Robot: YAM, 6 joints.
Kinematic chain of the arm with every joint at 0, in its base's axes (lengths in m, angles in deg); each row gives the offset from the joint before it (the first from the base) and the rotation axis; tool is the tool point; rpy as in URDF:
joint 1: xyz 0 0 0.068 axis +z
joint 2: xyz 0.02 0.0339 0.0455 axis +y
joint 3: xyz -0.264 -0.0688 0 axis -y
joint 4: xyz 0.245 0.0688 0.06 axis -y
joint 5: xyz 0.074 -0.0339 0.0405 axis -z
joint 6: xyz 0.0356 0 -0.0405 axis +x
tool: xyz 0 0 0 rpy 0 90 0
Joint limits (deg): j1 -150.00..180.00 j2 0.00..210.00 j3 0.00..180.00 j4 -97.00..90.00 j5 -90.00..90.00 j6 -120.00..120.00
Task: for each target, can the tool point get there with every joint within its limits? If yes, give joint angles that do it. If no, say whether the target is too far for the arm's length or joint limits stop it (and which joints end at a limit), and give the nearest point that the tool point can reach.
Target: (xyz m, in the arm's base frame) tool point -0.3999 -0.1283 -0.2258
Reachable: no: joint limits stop it (at a limit: joint 1) | nearest point -0.3733 -0.1744 -0.2258 | short by 0.053 m
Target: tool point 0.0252 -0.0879 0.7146
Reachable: yes | joints 89.46 72.47 153.76 12.20 47.00 70.79
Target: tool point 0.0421 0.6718 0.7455
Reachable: no: too far | nearest point 0.0294 0.4688 0.5487 | short by 0.283 m
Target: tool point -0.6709 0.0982 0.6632
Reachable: no: too far | nearest point -0.4950 0.0725 0.5147 | short by 0.232 m
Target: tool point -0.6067 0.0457 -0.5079
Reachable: no: too far | nearest point -0.4616 0.0348 -0.3100 | short by 0.246 m
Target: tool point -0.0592 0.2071 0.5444
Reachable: yes | joints 109.21 70.19 76.40 57.56 20.09 -76.97
